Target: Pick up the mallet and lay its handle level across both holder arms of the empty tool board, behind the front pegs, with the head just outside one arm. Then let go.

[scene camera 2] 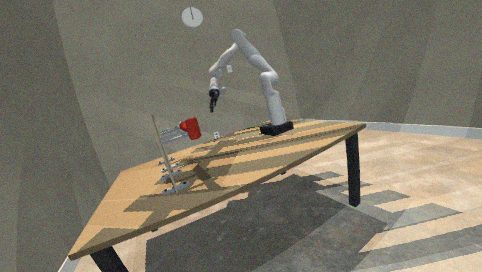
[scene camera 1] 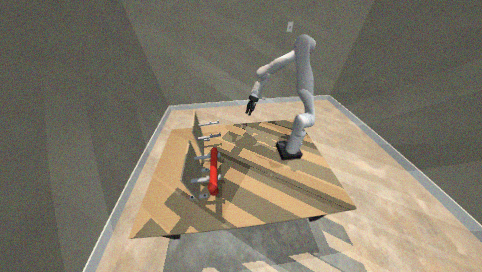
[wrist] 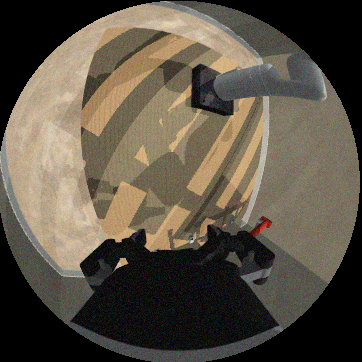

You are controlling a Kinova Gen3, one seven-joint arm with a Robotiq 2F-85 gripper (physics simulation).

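Seen in the pictures: gripper, fingertip midpoint: [scene camera 2: 213,109] [scene camera 1: 247,114] [wrist: 175,233]; arm's base at its link origin: [scene camera 2: 278,123] [scene camera 1: 291,149] [wrist: 222,88].
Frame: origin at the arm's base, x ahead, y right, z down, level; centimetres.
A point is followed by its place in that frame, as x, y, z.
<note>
The red mallet [scene camera 1: 214,170] {57.1, -19.0, -18.0} [scene camera 2: 193,128] {58.4, -30.3, -16.4} [wrist: 261,226] {56.3, -20.0, -17.2} lies across the two holder arms of the nearer tool board [scene camera 1: 190,165] {70.3, -13.9, -18.1} [scene camera 2: 162,150] {70.7, -25.9, -12.0}, its head past the arm nearer scene camera 1. The empty tool board [scene camera 1: 197,129] {69.4, 17.3, -16.9} stands behind it in scene camera 1, with two bare holder arms reaching toward the robot's side. In scene camera 2 the boards overlap, edge-on. My gripper [scene camera 1: 248,113] {30.3, 26.8, -18.3} [scene camera 2: 212,110] {30.3, 26.8, -18.3} [wrist: 175,233] {30.3, 26.8, -18.3} is open and empty, pointing down in the air above the table, on the robot's side of the boards and apart from the mallet. In the wrist view its body hides most of the boards.
The robot's black base [scene camera 1: 289,150] {3.7, -2.7, -2.9} [scene camera 2: 276,128] {6.3, -5.5, 1.0} [wrist: 202,95] {5.3, 9.2, 0.0} stands on the wooden table [scene camera 1: 260,197] {32.6, -29.3, 4.9} [scene camera 2: 115,200] {98.2, -8.4, 4.9}, across from the boards. Small grey feet [scene camera 1: 198,196] {70.3, -23.9, 1.2} [scene camera 2: 176,188] {70.8, -25.9, 3.3} hold the nearer board upright. Stripes of shadow cross the table top.
</note>
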